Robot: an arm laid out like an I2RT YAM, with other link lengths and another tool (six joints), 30 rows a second.
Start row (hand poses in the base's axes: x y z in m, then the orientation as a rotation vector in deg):
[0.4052 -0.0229 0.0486 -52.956 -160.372 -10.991]
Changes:
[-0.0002 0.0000 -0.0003 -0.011 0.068 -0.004]
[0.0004 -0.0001 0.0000 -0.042 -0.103 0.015]
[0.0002 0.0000 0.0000 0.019 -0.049 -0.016]
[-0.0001 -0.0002 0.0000 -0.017 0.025 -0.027]
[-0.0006 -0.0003 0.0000 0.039 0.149 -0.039]
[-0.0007 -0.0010 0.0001 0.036 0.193 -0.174]
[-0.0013 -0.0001 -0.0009 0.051 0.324 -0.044]
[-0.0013 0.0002 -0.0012 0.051 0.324 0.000]
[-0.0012 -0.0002 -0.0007 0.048 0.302 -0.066]
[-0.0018 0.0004 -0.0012 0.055 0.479 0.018]
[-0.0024 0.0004 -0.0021 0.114 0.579 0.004]
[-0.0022 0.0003 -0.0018 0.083 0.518 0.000]
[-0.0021 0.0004 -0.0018 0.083 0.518 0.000]
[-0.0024 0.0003 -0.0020 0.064 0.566 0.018]
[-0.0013 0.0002 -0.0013 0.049 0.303 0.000]
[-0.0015 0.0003 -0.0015 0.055 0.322 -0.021]
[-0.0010 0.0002 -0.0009 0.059 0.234 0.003]
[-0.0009 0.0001 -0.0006 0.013 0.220 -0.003]
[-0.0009 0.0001 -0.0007 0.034 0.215 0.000]
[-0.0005 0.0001 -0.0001 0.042 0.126 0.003]
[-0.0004 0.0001 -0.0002 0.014 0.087 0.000]
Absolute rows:
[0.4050 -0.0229 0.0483 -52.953 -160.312 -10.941]
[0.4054 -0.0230 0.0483 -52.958 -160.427 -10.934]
[0.4056 -0.0230 0.0483 -52.984 -160.458 -10.988]
[0.4055 -0.0232 0.0483 -53.022 -160.430 -10.955]
[0.4049 -0.0235 0.0483 -53.045 -160.264 -10.938]
[0.4042 -0.0245 0.0484 -53.252 -160.004 -10.913]
[0.4029 -0.0246 0.0475 -53.250 -159.673 -10.822]
[0.4016 -0.0244 0.0463 -53.186 -159.360 -10.725]
[0.4004 -0.0246 0.0456 -53.219 -159.041 -10.645]
[0.3986 -0.0242 0.0444 -53.103 -158.593 -10.471]
[0.3962 -0.0238 0.0423 -52.976 -158.027 -10.329]
[0.3940 -0.0235 0.0405 -52.872 -157.526 -10.178]
[0.3919 -0.0231 0.0387 -52.768 -157.025 -10.027]
[0.3895 -0.0228 0.0367 -52.636 -156.494 -9.824]
[0.3882 -0.0226 0.0354 -52.574 -156.201 -9.737]
[0.3867 -0.0223 0.0339 -52.537 -155.880 -9.653]
[0.3857 -0.0221 0.0330 -52.479 -155.648 -9.614]
[0.3848 -0.0220 0.0324 -52.444 -155.441 -9.522]
[0.3839 -0.0219 0.0317 -52.400 -155.233 -9.460]
[0.3834 -0.0218 0.0316 -52.364 -155.105 -9.453]
[0.3830 -0.0217 0.0314 -52.346 -155.021 -9.428]

